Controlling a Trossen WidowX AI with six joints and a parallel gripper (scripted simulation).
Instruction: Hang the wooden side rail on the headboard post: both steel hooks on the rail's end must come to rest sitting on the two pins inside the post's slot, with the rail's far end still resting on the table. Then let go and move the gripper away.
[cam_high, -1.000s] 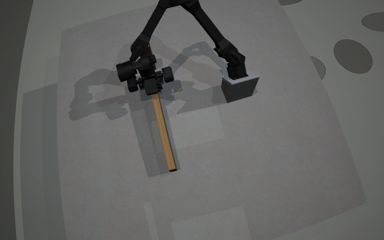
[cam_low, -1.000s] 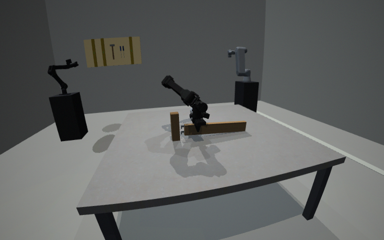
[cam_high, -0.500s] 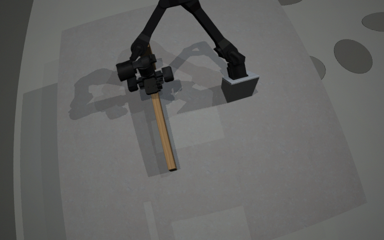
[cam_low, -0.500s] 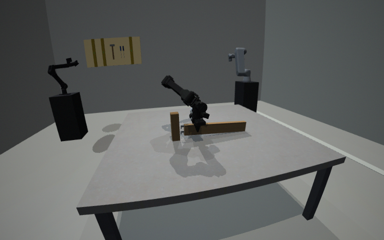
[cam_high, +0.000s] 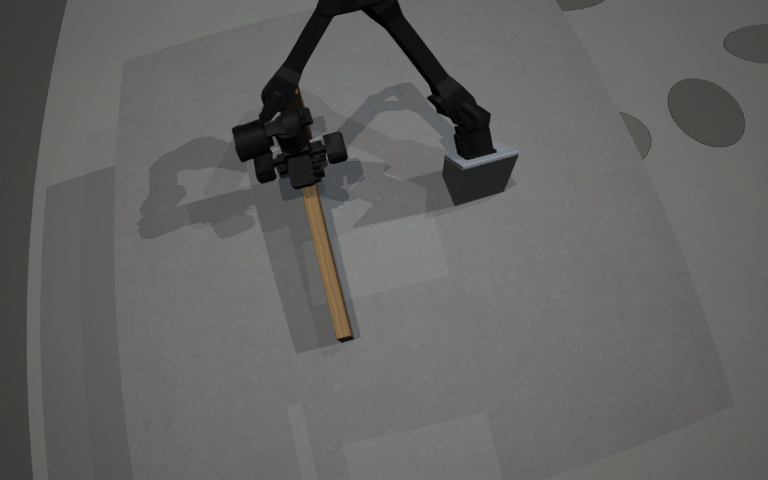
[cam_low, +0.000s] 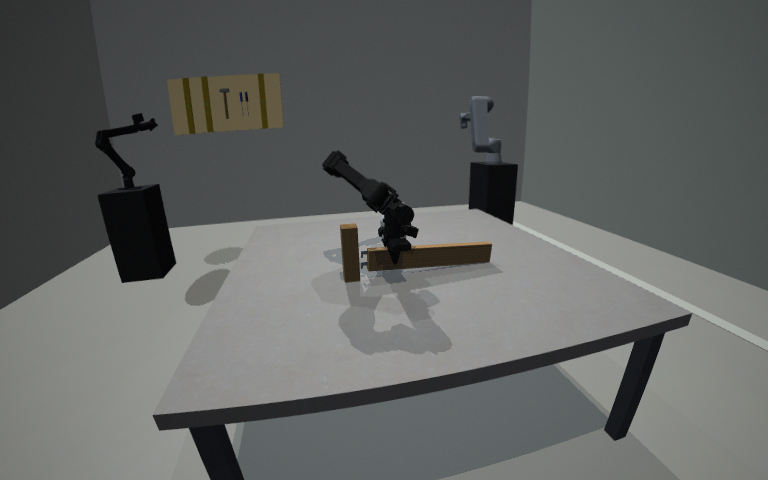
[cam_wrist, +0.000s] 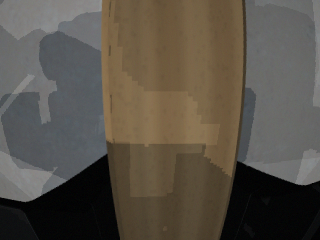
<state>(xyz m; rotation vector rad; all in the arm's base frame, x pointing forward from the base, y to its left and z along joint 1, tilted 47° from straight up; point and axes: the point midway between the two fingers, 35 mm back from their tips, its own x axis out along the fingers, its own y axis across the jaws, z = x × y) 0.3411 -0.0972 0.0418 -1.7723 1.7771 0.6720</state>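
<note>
The headboard post is 1 cm behind my gripper tip, 14 cm to the right of it and 4 cm above it.
</note>
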